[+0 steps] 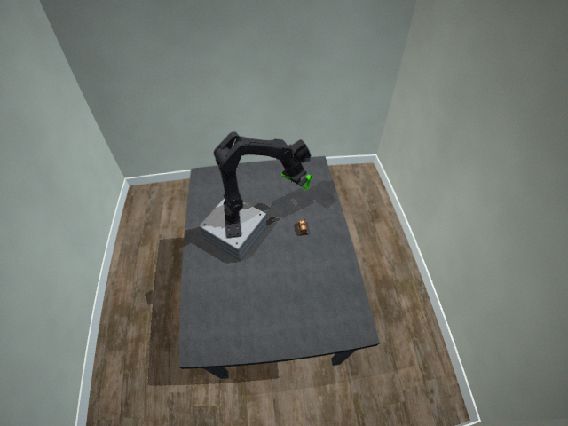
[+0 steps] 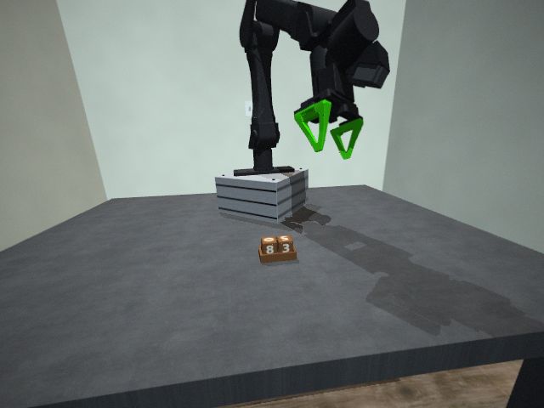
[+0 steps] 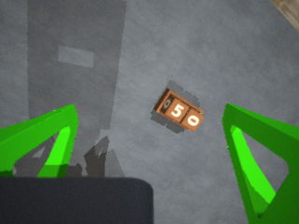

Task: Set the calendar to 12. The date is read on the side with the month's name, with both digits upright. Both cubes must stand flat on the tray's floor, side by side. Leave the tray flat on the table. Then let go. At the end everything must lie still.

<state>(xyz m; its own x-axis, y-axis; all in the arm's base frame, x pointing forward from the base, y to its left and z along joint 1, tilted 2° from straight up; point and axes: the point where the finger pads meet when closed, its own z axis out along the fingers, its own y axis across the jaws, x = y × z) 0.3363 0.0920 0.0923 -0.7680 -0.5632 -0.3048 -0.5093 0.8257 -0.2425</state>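
Now: hand 200 mm above the brown tray and 110 mm to the left of it.
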